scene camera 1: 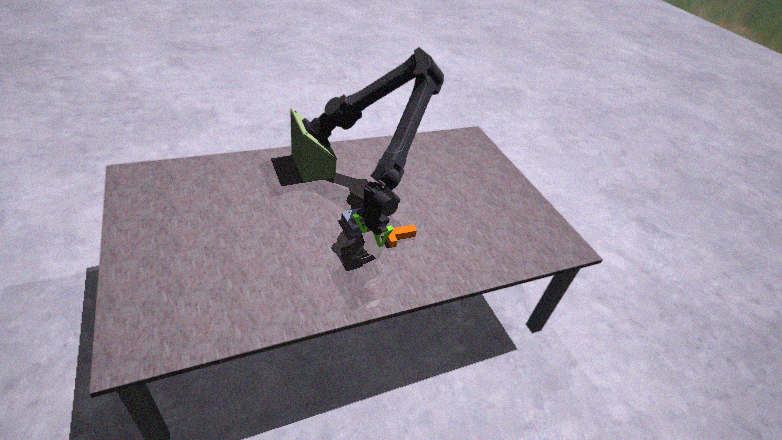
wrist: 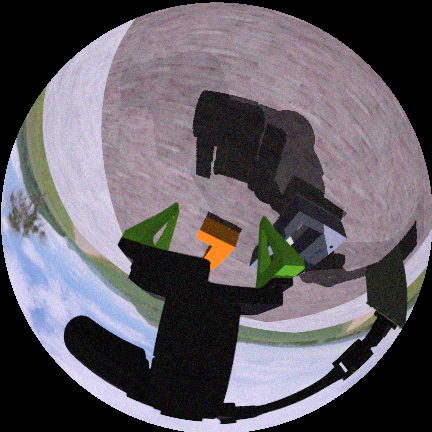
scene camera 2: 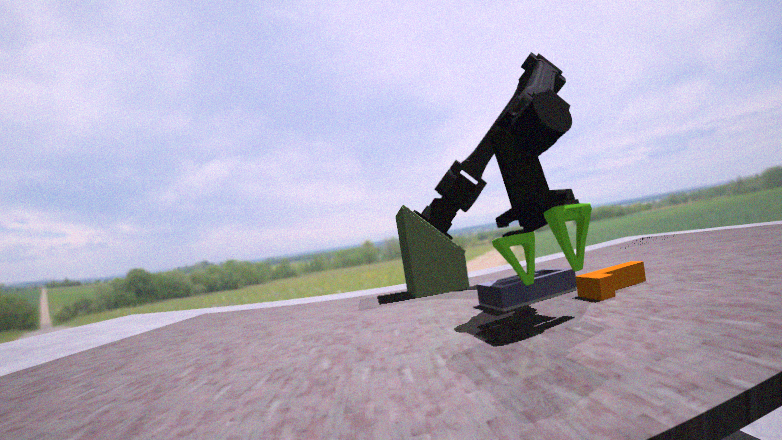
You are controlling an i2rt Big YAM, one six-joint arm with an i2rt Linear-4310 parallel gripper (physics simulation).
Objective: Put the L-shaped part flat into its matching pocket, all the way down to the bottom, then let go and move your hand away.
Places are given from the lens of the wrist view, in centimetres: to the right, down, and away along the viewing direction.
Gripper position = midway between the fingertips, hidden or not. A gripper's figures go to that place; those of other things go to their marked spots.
gripper (wrist: 219,212): 0, -1, 17
orange L-shaped part (wrist: 222,239): 1, 3, 22
